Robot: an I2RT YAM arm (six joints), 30 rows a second.
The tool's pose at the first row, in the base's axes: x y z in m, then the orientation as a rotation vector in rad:
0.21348, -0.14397, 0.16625, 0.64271, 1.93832, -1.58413
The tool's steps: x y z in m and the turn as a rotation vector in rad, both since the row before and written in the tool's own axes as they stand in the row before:
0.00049, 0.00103, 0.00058, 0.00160, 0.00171, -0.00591
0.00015, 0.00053, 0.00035, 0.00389, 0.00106, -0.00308
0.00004, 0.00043, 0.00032, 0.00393, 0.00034, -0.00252
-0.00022, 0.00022, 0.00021, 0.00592, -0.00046, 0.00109
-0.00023, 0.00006, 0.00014, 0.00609, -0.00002, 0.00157
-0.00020, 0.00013, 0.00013, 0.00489, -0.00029, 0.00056
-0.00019, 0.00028, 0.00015, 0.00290, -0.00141, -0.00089
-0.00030, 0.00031, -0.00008, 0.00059, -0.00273, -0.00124
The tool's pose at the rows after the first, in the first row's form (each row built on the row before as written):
0.21388, -0.14433, 0.16509, 0.63975, 1.94209, -1.58936
0.21416, -0.14457, 0.16455, 0.63960, 1.94210, -1.59535
0.21445, -0.14480, 0.16416, 0.63929, 1.94121, -1.60106
0.21478, -0.14497, 0.16412, 0.64220, 1.93616, -1.60673
0.21500, -0.14510, 0.16421, 0.64599, 1.93099, -1.61226
0.21525, -0.14521, 0.16423, 0.64817, 1.92707, -1.61713
0.21559, -0.14532, 0.16413, 0.64726, 1.92461, -1.62079
0.21601, -0.14520, 0.16412, 0.64389, 1.92302, -1.62225

